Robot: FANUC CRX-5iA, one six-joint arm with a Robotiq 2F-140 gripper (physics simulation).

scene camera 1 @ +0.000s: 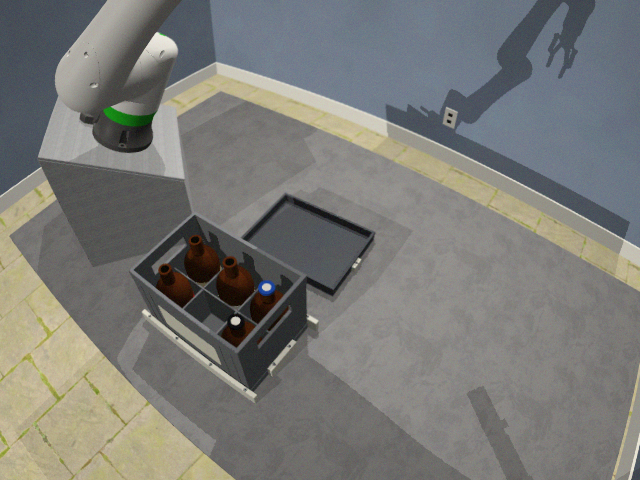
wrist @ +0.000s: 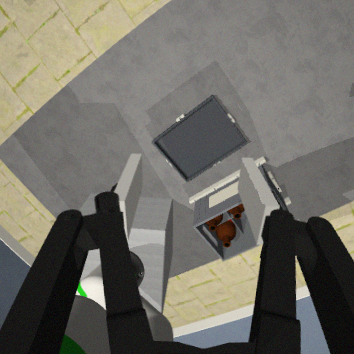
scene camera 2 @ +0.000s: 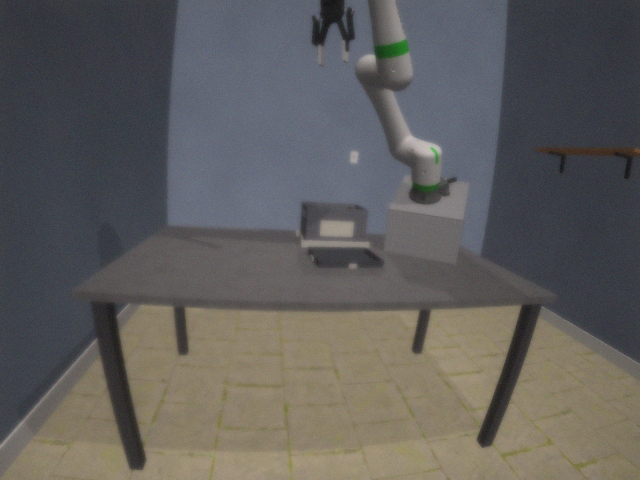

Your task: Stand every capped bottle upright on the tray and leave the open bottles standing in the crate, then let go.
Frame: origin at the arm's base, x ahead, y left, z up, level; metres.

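Seen in the pictures: gripper, fingertip midpoint: (wrist: 190, 171) (scene camera 2: 333, 63); arm's base, link origin: (scene camera 1: 122, 134) (scene camera 2: 425, 195).
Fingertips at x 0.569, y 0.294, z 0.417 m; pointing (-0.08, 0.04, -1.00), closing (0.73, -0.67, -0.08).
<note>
Pixels of each thing's top centre, then the offset from my fingertips to it. "*": a spot on its surface instead.
- dark grey crate, top centre: (scene camera 1: 211, 273) (wrist: 244, 227) (scene camera 2: 334, 205) dx -0.181, dy -0.440, dz -0.503 m
- blue-capped bottle, top centre: (scene camera 1: 266, 287) dx -0.088, dy -0.407, dz -0.515 m
- black-capped bottle, top centre: (scene camera 1: 235, 320) dx -0.093, dy -0.490, dz -0.515 m
- tray, surface spot: (scene camera 1: 310, 242) (wrist: 199, 137) * dx -0.146, dy -0.162, dz -0.673 m
A dark grey crate (scene camera 1: 263, 364) (scene camera 2: 310, 222) (wrist: 200, 212) holds brown bottles upright. Three are open: one at the back left (scene camera 1: 201, 263), one at the near left (scene camera 1: 175, 289) and one at the back middle (scene camera 1: 235, 286). A blue-capped bottle (scene camera 1: 265, 307) and a black-capped bottle (scene camera 1: 236, 335) with a white top stand at the right end. The near middle compartment is empty. The tray (scene camera 1: 310, 242) (scene camera 2: 346, 256) (wrist: 202, 137) lies beside the crate and is empty. My gripper (scene camera 2: 333, 62) (wrist: 190, 171) is open and empty, high above the table. In the wrist view a finger hides part of the crate.
Pale rails (scene camera 1: 199, 356) (scene camera 2: 336, 243) run along the crate's foot. Small pale blocks (scene camera 1: 356, 264) (wrist: 180, 118) sit at the tray's edges. The arm stands on a grey pedestal (scene camera 1: 124, 217) (scene camera 2: 423, 232) beside the crate. A wall shelf (scene camera 2: 589, 151) is at the right in scene camera 2.
</note>
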